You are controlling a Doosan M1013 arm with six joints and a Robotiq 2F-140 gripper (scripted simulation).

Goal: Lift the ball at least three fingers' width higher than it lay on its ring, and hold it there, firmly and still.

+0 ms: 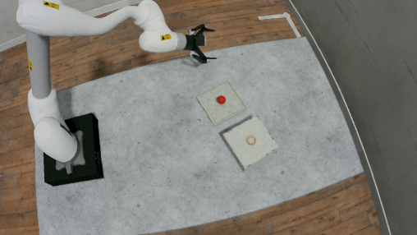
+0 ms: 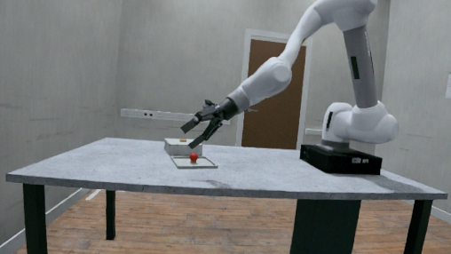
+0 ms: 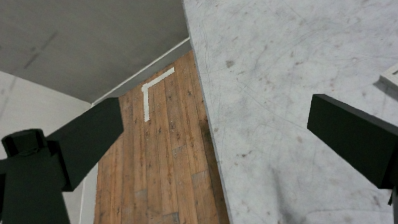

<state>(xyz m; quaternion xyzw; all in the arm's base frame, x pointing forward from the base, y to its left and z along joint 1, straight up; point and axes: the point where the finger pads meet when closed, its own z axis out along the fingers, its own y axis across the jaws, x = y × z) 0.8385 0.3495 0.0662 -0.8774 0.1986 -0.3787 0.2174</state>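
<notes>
Right now the red ball is 20 mm behind my hand, 250 mm to the right of it and 130 mm below it. The rest, counted from my hand: ring stand (40 mm ahead, 510 mm to the right, 110 mm below); thin pale plate (20 mm behind, 250 mm to the right, 160 mm below).
</notes>
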